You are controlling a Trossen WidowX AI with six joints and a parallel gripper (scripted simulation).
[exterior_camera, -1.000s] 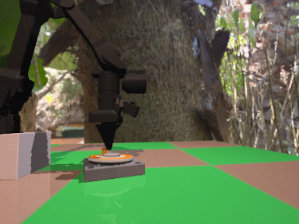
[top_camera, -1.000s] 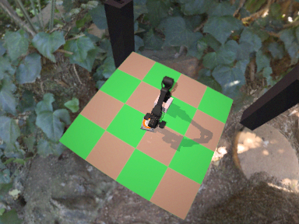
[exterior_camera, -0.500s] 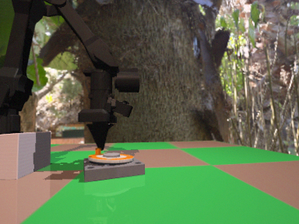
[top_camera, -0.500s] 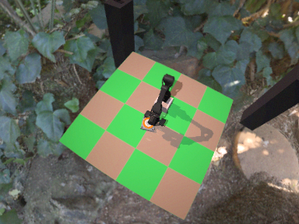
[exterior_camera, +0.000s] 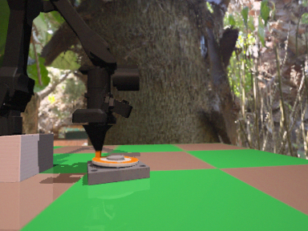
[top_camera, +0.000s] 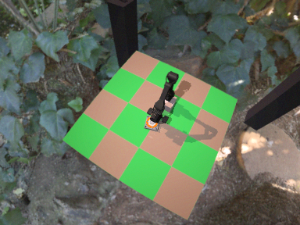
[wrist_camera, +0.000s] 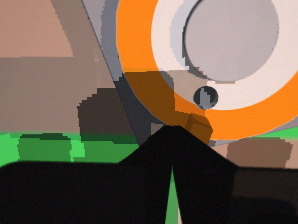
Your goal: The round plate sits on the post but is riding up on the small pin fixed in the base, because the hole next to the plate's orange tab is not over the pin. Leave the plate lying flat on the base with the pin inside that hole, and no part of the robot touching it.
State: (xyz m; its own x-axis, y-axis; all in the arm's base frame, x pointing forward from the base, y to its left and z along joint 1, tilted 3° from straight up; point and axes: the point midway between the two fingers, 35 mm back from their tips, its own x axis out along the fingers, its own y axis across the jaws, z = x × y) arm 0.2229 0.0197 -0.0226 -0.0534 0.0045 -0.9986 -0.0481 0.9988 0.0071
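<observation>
The grey square base lies 5 cm ahead of my gripper tip, 2 cm to the right of it and 2 cm below it.
</observation>
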